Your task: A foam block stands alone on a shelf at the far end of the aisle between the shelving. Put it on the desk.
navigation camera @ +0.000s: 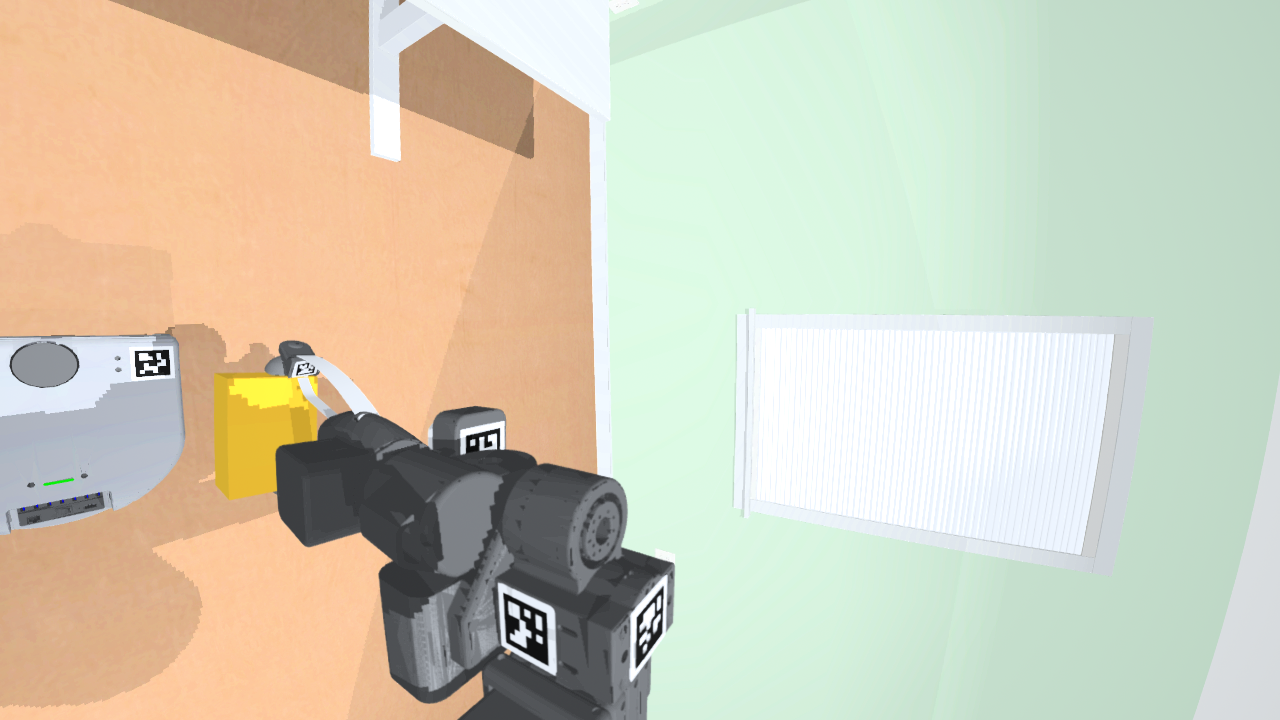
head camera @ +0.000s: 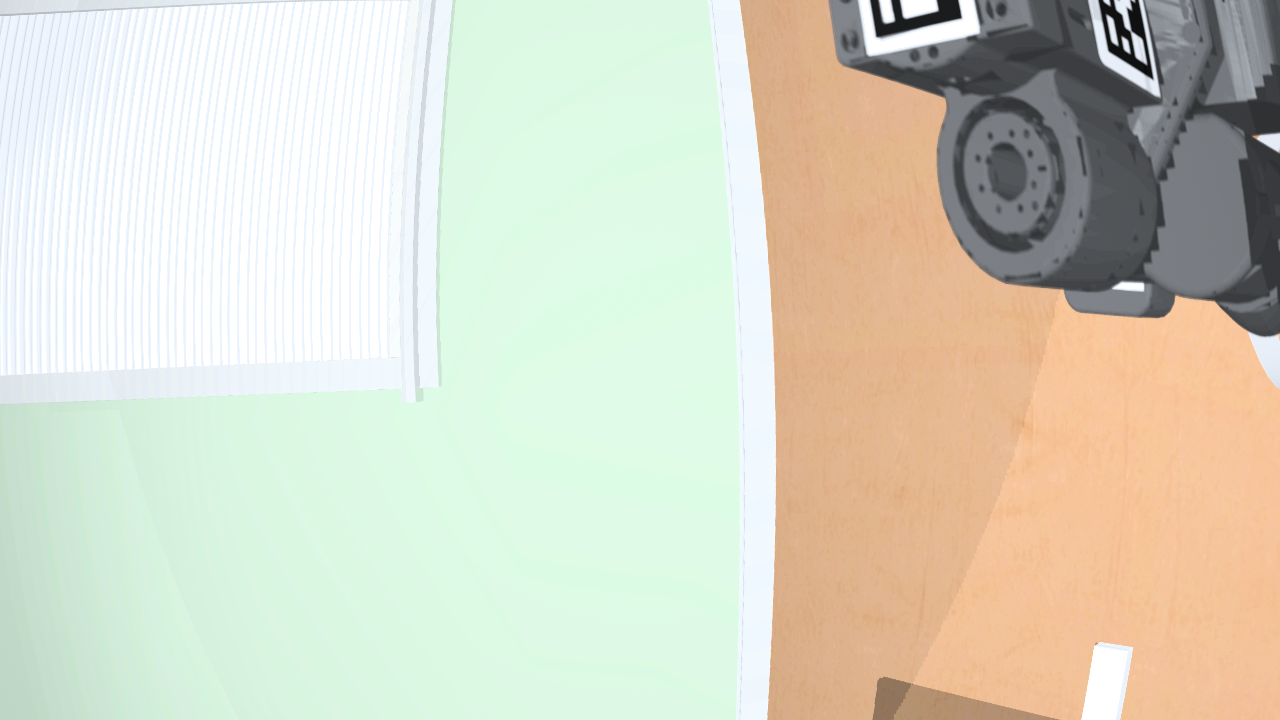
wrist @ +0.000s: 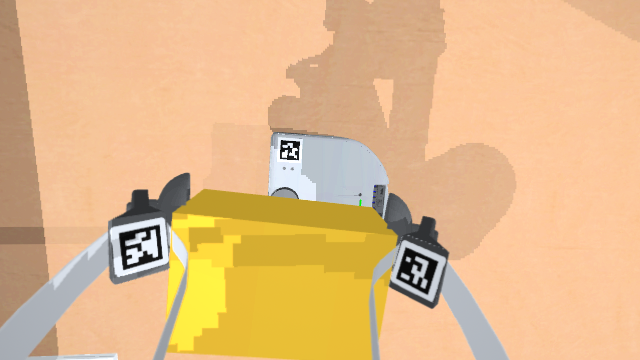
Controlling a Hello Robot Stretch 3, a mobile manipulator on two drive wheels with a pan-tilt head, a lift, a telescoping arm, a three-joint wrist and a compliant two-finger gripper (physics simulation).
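Where they show: gripper, fingertip midpoint: (navigation camera: pixel 288 422) (wrist: pixel 289 210); robot's base, origin of the base link: (navigation camera: pixel 46 362) (wrist: pixel 288 189).
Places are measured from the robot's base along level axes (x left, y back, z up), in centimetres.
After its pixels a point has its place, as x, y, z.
Note:
The yellow foam block (navigation camera: pixel 250 438) @(-10.5, 2.2, 85.9) (wrist: pixel 300 295) @(-12.1, 3.0, 85.9) is between the two fingertips of my gripper (navigation camera: pixel 290 398) @(-14.5, 2.3, 81.3) (wrist: pixel 289 210) @(-14.5, 2.3, 81.3), which is shut on it. In the wrist view a fingertip presses on each side of the block. The block is held in the air over the wooden floor, beside my base. In the navigation view part of the white desk (navigation camera: pixel 546 53) @(-57.5, -58.0, 72.0) shows at the top, apart from the block, with a white leg (navigation camera: pixel 384 107) below its edge. In the head view the block is out of sight, and a white foot (head camera: pixel 1106 685) shows at the bottom right.
My grey and white base (navigation camera: pixel 80 429) @(-3.2, 10.8, 16.0) (wrist: pixel 335 165) @(-10.1, 11.8, 16.0) stands on the wooden floor (head camera: pixel 895 447) @(-131.7, -27.3, 0.0) (navigation camera: pixel 268 179) @(-36.4, -42.6, 0.0) (wrist: pixel 150 75) @(-29.8, -39.8, 0.1). A pale green wall (head camera: pixel 581 313) @(-175.0, -1.6, 44.6) (navigation camera: pixel 716 223) @(-172.1, -53.6, 65.8) with a white ribbed window (head camera: pixel 196 179) @(-176.1, 28.1, 130.6) (navigation camera: pixel 930 429) @(-176.1, 28.0, 150.0) runs beside my wrist. A white skirting strip lines the wall's foot.

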